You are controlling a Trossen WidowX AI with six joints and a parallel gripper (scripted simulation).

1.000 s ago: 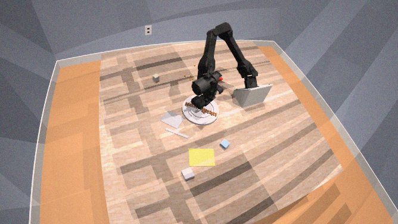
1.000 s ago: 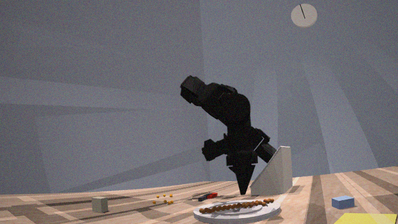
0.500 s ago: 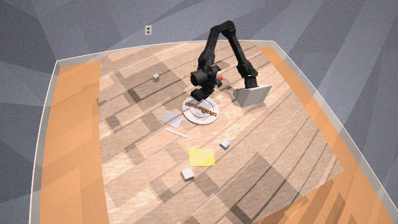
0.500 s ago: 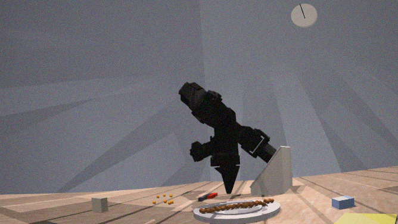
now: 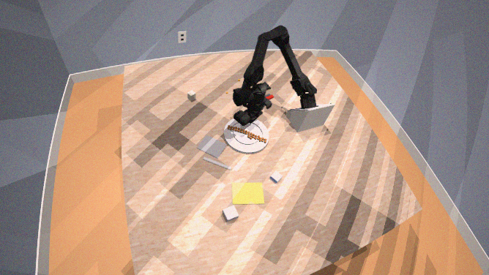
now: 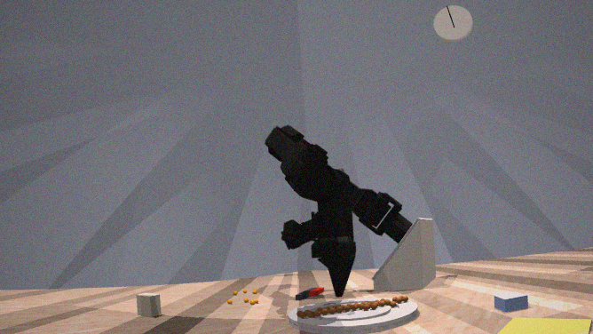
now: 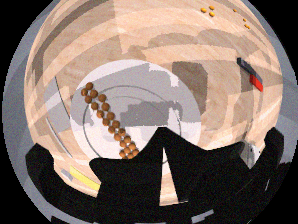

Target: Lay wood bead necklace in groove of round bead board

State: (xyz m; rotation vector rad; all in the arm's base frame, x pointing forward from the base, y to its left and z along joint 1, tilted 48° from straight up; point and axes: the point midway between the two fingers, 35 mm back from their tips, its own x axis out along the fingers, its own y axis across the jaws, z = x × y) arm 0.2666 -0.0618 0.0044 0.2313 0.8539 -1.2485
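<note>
The grey sheet lies 19 cm ahead of my gripper tip, 6 cm to the left of it and 3 cm below it. From my gripper tip the other things lie so: blue block (1 cm behind, 28 cm to the left, 2 cm below); then stick (20 cm ahead, 15 cm to the left, 3 cm below); then red-tipped tool (15 cm behind, 16 cm to the right, 2 cm below).
</note>
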